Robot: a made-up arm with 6 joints. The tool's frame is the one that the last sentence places.
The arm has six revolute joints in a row. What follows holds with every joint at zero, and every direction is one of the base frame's.
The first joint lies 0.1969 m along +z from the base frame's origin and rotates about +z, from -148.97 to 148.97 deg.
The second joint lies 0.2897 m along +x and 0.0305 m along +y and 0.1 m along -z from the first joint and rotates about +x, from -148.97 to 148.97 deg.
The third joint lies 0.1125 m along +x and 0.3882 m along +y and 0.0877 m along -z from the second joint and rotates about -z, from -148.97 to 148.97 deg.
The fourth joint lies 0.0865 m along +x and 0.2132 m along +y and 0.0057 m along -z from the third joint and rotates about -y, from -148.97 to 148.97 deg.
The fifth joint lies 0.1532 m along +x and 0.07 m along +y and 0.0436 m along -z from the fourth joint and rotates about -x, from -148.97 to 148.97 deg.
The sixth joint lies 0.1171 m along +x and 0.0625 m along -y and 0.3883 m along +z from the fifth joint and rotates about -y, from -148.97 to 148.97 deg.
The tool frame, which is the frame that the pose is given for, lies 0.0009 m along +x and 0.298 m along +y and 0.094 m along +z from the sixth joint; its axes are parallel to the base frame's.
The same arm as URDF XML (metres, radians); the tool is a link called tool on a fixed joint. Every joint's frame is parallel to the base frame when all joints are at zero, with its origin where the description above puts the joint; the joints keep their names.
<robot name="arm">
  <link name="base_link"/>
  <link name="link1"/>
  <link name="link2"/>
  <link name="link3"/>
  <link name="link4"/>
  <link name="link5"/>
  <link name="link6"/>
  <link name="tool"/>
  <joint name="joint 1" type="revolute">
    <parent link="base_link"/>
    <child link="link1"/>
    <origin xyz="0 0 0.1969"/>
    <axis xyz="0 0 1"/>
    <limit lower="-2.6" upper="2.6"/>
  </joint>
  <joint name="joint 2" type="revolute">
    <parent link="link1"/>
    <child link="link2"/>
    <origin xyz="0.2897 0.0305 -0.1"/>
    <axis xyz="1 0 0"/>
    <limit lower="-2.6" upper="2.6"/>
  </joint>
  <joint name="joint 3" type="revolute">
    <parent link="link2"/>
    <child link="link3"/>
    <origin xyz="0.1125 0.3882 -0.0877"/>
    <axis xyz="0 0 -1"/>
    <limit lower="-2.6" upper="2.6"/>
  </joint>
  <joint name="joint 4" type="revolute">
    <parent link="link3"/>
    <child link="link4"/>
    <origin xyz="0.0865 0.2132 -0.0057"/>
    <axis xyz="0 -1 0"/>
    <limit lower="-2.6" upper="2.6"/>
  </joint>
  <joint name="joint 5" type="revolute">
    <parent link="link4"/>
    <child link="link5"/>
    <origin xyz="0.1532 0.07 -0.0436"/>
    <axis xyz="-1 0 0"/>
    <limit lower="-2.6" upper="2.6"/>
  </joint>
  <joint name="joint 6" type="revolute">
    <parent link="link5"/>
    <child link="link6"/>
    <origin xyz="0.1171 -0.0625 0.3883"/>
    <axis xyz="0 -1 0"/>
    <limit lower="-2.6" upper="2.6"/>
  </joint>
  <joint name="tool_fixed" type="fixed">
    <parent link="link6"/>
    <child link="tool"/>
    <origin xyz="0.0009 0.298 0.094"/>
  </joint>
</robot>

